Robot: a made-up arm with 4 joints.
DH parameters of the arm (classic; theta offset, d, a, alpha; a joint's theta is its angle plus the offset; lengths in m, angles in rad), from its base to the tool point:
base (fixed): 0 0.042 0.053 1.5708
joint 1: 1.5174 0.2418 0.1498 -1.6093
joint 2: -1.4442 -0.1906 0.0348 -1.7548
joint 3: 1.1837 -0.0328 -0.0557 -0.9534
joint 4: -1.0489 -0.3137 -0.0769 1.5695
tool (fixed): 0.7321 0.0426 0 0
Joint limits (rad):
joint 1: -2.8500..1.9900
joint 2: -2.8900..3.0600
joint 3: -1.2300..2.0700
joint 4: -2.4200..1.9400
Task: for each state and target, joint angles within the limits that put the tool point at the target. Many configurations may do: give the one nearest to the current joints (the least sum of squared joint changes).
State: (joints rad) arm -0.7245 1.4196 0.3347 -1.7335
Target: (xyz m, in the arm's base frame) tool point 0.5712 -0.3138 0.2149
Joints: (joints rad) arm -0.8285 2.0810 0.5882 -1.9091
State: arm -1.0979 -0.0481 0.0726 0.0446
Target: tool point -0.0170 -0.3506 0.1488
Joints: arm -1.0698 -0.0570 -0.4219 0.3449
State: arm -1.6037 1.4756 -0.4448 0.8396
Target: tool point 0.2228 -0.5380 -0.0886
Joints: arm -2.4425 0.6440 0.1444 0.6402
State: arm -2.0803 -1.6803 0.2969 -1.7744
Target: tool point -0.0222 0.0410 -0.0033
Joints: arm -2.0137 -1.8512 0.0280 -1.6846
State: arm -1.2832 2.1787 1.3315 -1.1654
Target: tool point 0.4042 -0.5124 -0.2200
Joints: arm -1.8311 1.5165 0.6862 -1.0983
